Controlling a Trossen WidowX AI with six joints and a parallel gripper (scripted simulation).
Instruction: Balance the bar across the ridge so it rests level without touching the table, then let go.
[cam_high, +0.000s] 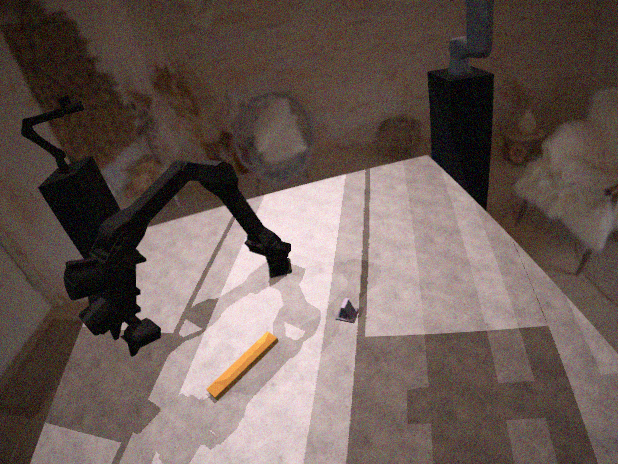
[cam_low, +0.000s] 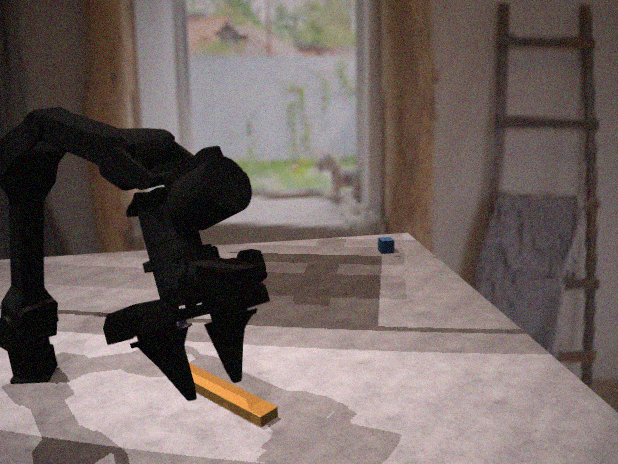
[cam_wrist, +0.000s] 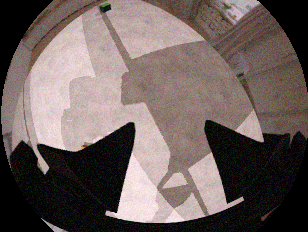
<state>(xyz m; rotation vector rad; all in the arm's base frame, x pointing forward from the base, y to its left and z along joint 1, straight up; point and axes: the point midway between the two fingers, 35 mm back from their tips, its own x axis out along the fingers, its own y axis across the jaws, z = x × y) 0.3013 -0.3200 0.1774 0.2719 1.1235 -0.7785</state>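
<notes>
The bar lies 22 cm to the left of my gripper tip and 14 cm below it. The rest, counted from my gripper tip: blue cube (83 cm to the left, 43 cm ahead, 13 cm below).
</notes>
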